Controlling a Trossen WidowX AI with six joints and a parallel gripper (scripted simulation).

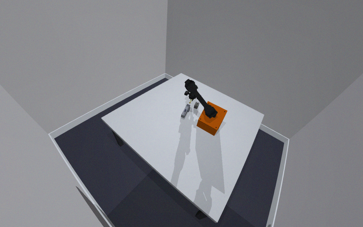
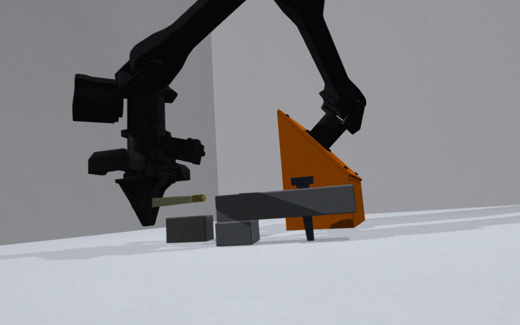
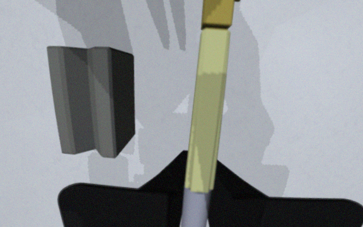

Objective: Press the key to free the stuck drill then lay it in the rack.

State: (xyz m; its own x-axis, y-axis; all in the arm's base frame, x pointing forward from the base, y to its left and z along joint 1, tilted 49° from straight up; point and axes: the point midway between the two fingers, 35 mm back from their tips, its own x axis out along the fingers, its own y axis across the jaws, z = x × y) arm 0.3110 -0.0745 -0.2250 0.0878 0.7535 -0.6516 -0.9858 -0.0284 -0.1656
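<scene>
My gripper tip is now 10 mm past the drill, 40 mm to the right of it and 30 mm below it. Also, from my gripper tip: grey housing (30 mm behind, 200 mm to the left, 10 mm above); dark t-shaped key (30 mm behind, 230 mm to the left, 20 mm above); dark v-notched rack (80 mm behind, 20 mm to the left, 10 mm below).
</scene>
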